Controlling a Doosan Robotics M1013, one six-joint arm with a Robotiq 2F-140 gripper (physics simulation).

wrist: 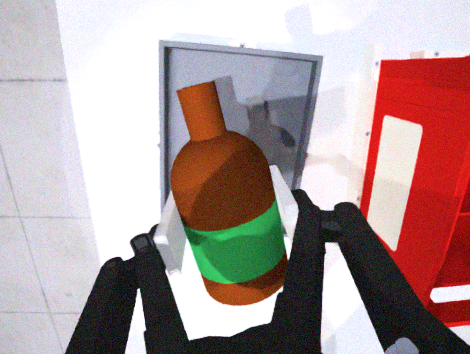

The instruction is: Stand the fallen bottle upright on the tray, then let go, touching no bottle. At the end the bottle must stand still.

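Places are measured from the arm's base along level axes (x down, y ahead, z right), in centimetres.
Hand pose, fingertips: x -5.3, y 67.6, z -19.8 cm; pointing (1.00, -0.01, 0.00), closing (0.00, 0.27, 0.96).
After its pixels a point has its place.
A brown bottle [222, 180] @[x -10.8, y 71.0, z -20.4 cm] with a green band is held between the pale finger pads of my gripper [227, 194] @[x -5.3, y 67.6, z -19.8 cm]. My gripper is shut on the bottle around its lower body and green band. The bottle's neck points to the top of the view, leaning a little left, and its base is toward the gripper's palm. The grey tray [317, 75] @[x 8.1, y 77.2, z -8.9 cm] with a raised rim lies behind the bottle, and dark shadows fall on it. The bottle covers part of the tray. How far the bottle is from the tray's floor cannot be told from this view.
A red box-like unit [440, 150] @[x -4.0, y 71.5, z -0.7 cm] with a cream panel [400, 175] @[x 0.7, y 67.3, z -0.5 cm] stands to the right of the tray. The white table top [115, 100] @[x 10.7, y 73.2, z -34.1 cm] surrounds the tray. Its left edge runs down beside the tiled floor [35, 150].
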